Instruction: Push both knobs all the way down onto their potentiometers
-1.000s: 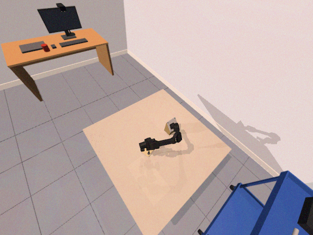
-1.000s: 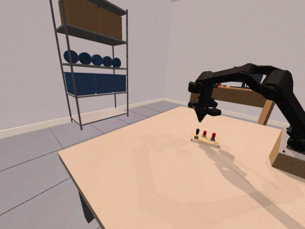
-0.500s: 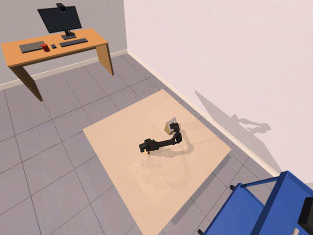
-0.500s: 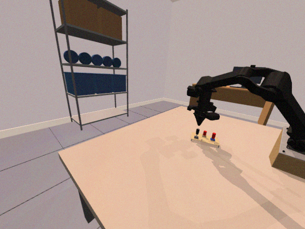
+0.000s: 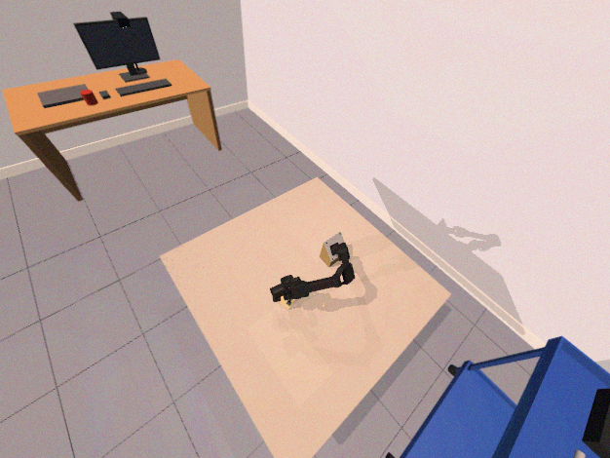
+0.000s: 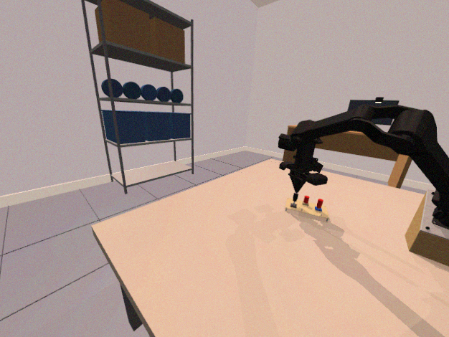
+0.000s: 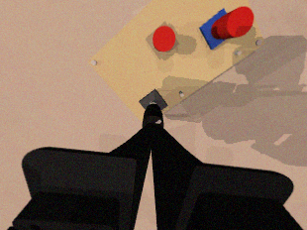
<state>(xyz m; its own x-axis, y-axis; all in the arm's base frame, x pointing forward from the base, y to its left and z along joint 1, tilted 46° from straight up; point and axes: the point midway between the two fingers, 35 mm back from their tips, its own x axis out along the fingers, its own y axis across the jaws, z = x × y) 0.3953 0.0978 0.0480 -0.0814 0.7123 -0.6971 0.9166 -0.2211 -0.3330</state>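
The dark square part lies 40 mm below my gripper tip. Also, from my gripper tip: red knob: 80 mm behind, 50 mm to the right, 40 mm below.
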